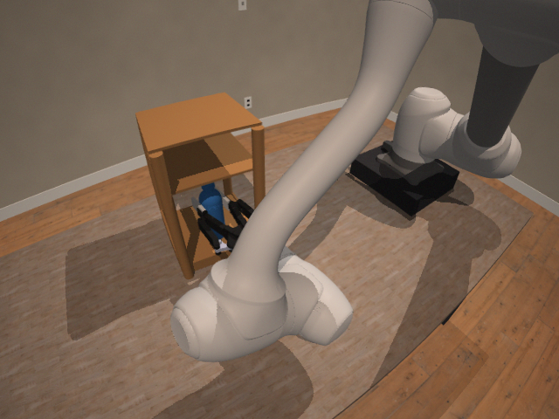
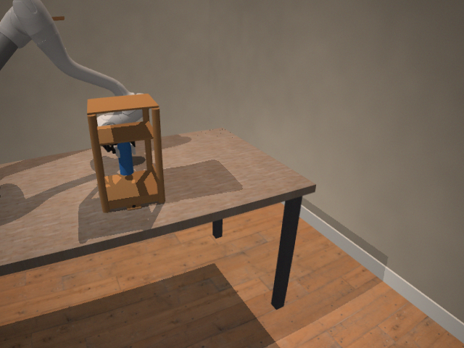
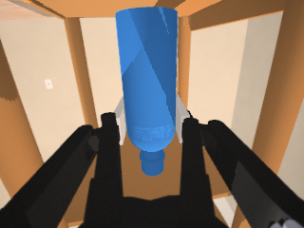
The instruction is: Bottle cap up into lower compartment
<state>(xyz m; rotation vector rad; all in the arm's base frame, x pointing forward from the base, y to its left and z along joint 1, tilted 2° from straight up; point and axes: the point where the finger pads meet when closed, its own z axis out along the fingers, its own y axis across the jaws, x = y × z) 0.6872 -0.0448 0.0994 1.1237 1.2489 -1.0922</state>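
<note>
The blue bottle lies 1 cm above my hand. From my hand the other things lie so: orange shelving unit (6 cm to the right, 2 cm above).
</note>
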